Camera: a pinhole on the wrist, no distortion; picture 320 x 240 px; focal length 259.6 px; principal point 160.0 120.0 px. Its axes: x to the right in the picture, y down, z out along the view. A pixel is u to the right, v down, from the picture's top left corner.
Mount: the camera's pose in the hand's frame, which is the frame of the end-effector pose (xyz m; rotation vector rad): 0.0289 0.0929 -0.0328 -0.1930 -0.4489 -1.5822
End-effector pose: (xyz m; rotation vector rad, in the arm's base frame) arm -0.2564 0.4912 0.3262 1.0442 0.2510 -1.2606
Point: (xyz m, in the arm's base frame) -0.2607 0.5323 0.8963
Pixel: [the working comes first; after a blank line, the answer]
In the camera's frame: -0.0188 -0.3836 0.4240

outside the picture
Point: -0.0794 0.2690 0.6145
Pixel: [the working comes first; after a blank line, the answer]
In the camera's frame: -0.0851 0.0313 0.3529

97 143
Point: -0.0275 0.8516 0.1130
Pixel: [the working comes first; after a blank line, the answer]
In the camera's frame: -0.1463 -0.1141 -0.4012

behind the camera
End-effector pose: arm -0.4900 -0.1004 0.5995 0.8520 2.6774 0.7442
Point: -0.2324 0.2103 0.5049
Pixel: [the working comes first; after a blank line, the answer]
In the camera's frame: -0.0483 0.0084 0.3829

127 126
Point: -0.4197 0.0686 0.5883
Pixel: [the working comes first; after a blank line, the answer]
In the camera's frame: 0.0031 0.0372 0.1408

166 189
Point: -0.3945 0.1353 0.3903
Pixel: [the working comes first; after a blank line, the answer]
In the camera's frame: 0.1231 0.1029 0.3007

266 209
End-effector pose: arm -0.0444 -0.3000 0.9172 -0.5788 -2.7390 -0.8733
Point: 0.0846 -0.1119 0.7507
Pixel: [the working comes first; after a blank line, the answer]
In the camera's frame: 0.0980 -0.0939 0.2704

254 30
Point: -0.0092 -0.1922 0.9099
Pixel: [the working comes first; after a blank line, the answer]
In the camera's frame: 0.0420 -0.0134 0.0944

276 83
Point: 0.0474 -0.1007 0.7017
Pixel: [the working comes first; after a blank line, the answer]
In the camera's frame: 0.1454 -0.0642 0.2985

286 64
